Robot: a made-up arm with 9 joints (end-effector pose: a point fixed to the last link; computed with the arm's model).
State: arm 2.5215 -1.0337 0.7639 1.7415 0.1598 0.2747 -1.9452 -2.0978 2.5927
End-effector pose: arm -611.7 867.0 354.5 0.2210 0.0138 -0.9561 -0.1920
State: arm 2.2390 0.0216 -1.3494 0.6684 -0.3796 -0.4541 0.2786 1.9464 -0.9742
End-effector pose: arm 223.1 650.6 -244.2 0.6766 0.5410 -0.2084 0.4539
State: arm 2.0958 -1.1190 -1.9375 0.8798 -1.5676 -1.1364 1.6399 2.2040 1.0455
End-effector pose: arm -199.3 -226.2 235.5 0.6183 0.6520 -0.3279 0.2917
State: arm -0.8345 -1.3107 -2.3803 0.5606 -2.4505 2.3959 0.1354 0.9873 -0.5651
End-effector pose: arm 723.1 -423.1 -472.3 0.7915 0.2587 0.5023 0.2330
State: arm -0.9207 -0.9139 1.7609 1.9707 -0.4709 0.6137 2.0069 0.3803 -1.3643
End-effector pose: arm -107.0 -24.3 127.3 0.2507 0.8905 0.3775 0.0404
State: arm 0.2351 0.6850 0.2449 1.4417 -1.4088 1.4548 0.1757 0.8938 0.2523
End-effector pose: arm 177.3 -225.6 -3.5 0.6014 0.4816 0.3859 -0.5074
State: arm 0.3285 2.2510 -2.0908 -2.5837 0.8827 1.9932 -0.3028 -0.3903 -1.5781
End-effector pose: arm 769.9 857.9 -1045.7 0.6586 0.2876 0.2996 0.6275
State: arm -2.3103 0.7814 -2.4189 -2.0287 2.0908 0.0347 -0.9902 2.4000 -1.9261
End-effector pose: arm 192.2 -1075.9 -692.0 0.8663 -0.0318 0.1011 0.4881
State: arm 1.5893 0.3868 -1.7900 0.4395 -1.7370 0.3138 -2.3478 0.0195 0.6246
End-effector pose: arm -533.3 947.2 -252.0 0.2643 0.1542 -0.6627 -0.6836
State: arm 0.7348 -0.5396 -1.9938 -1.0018 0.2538 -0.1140 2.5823 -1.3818 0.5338
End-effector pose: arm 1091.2 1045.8 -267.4 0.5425 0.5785 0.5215 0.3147
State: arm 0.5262 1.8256 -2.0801 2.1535 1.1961 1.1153 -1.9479 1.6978 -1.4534
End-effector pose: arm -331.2 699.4 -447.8 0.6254 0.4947 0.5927 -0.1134
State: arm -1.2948 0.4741 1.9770 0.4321 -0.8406 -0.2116 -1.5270 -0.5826 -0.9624
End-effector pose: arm -301.5 -98.3 306.6 0.2148 -0.1962 0.4267 -0.8563
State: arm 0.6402 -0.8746 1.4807 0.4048 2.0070 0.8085 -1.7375 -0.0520 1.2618
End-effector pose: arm 272.6 752.6 121.0 0.0845 -0.2559 -0.5035 -0.8209
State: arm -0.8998 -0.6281 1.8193 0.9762 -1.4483 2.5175 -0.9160 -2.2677 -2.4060
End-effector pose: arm 365.9 -728.0 465.0 0.3125 -0.5752 -0.6683 -0.3535
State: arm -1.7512 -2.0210 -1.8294 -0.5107 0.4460 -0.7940 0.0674 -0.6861 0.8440
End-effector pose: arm -625.0 -1009.3 384.0 0.6131 -0.2259 -0.7098 0.2632
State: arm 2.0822 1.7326 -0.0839 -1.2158 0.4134 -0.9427 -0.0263 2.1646 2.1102
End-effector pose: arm -890.1 159.4 1194.7 0.4315 0.5894 -0.5958 -0.3338
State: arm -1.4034 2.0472 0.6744 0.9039 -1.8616 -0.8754 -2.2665 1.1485 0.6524
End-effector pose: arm 705.6 -137.3 428.4 0.8055 -0.5515 0.1871 -0.1098
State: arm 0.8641 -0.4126 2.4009 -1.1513 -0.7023 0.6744 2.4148 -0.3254 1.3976
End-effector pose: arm 112.5 496.2 -50.6 0.1660 0.7569 0.5530 0.3062
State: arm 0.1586 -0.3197 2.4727 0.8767 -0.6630 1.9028 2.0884 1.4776 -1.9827
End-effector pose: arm 257.3 -402.4 -88.0 0.3573 -0.2049 0.8677 0.2783
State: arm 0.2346 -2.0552 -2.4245 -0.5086 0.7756 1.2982 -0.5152 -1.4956 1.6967
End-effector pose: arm 995.0 433.6 1112.4 0.9692 0.2272 -0.0095 0.0947
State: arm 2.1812 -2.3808 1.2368 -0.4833 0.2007 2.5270 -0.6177 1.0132 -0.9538
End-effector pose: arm -438.9 -900.8 -160.0 0.4481 0.1372 -0.8127 -0.3461
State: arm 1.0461 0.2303 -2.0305 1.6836 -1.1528 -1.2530 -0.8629 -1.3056 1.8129
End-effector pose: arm 216.2 885.2 -100.1 0.4880 -0.2223 0.8394 0.0886
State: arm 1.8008 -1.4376 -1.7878 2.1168 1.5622 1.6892 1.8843 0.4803 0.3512
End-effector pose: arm 251.4 1102.8 170.7 0.2496 -0.7039 -0.3886 -0.5397
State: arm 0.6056 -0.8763 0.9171 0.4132 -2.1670 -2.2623 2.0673 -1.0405 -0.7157
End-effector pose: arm -80.5 689.1 -268.9 0.2765 -0.1290 -0.2130 -0.9282
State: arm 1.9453 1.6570 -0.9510 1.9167 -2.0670 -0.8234 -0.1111 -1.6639 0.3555
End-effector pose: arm -350.1 135.9 578.4 0.8677 -0.2501 0.2355 -0.3592
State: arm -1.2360 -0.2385 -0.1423 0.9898 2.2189 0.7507 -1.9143 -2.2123 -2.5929
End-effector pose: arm 607.4 -298.1 -339.8 0.9281 0.3222 0.0452 -0.1812
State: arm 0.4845 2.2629 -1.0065 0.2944 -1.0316 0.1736 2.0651 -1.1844 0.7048
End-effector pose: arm -11.8 188.7 319.2 0.5731 0.2061 -0.7069 -0.3596
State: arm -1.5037 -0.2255 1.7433 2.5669 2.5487 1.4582 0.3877 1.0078 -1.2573
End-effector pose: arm 6.6 215.2 495.4 0.4118 0.7588 -0.0941 0.4958
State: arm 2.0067 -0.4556 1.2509 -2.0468 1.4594 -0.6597 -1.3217 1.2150 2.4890
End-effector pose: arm 270.2 532.7 -166.4 0.2509 -0.1418 -0.8816 0.3739
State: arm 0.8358 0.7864 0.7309 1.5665 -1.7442 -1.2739 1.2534 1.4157 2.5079
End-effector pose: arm 196.4 1067.0 495.1 0.4880 -0.1069 -0.8661 -0.0146
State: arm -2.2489 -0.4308 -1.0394 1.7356 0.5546 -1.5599 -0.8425 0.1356 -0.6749
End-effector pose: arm -613.4 -361.8 -425.1 0.0601 0.1290 0.7704 0.6215
